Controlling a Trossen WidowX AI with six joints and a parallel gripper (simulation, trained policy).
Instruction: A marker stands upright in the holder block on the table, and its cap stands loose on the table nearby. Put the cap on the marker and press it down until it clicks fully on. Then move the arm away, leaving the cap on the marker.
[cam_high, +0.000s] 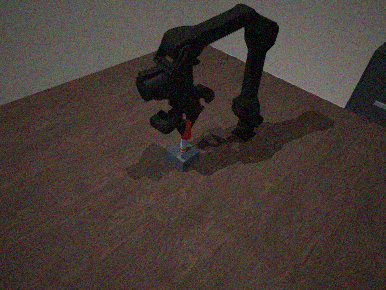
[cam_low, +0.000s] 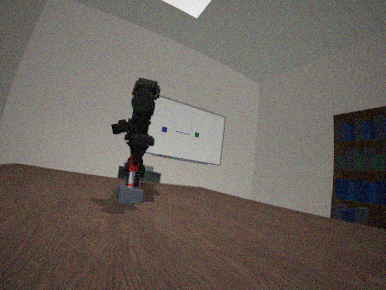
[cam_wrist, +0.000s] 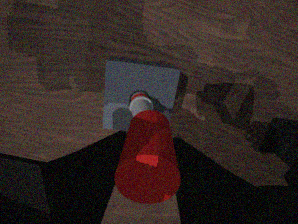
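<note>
Now: gripper tip 9 cm above the grey holder block. From my gripper tip the other things lie so: red cap: 1 cm above.
</note>
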